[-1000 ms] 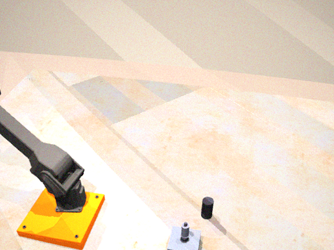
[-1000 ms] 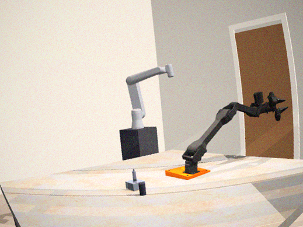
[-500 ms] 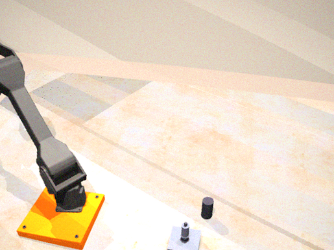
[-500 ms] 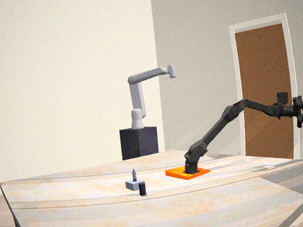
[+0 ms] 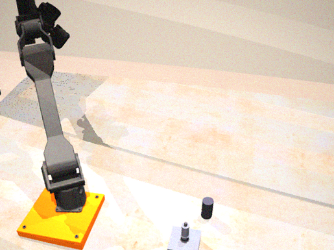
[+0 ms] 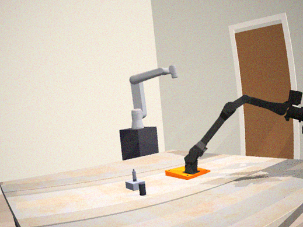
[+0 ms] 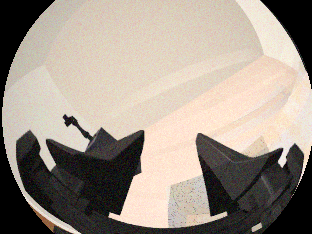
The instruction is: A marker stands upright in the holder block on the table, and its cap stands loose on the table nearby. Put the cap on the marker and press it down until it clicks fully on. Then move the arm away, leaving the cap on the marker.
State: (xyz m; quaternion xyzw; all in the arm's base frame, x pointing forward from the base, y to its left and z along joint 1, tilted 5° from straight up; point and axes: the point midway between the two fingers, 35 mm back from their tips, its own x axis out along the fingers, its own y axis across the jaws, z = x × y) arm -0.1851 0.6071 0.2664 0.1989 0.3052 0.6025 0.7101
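Now: gripper tip 670 mm to the left of the marker cap, 520 mm short of it and 190 mm above it. Round my gripper tip: holder block 770 mm to the right, 460 mm ahead, 200 mm below.
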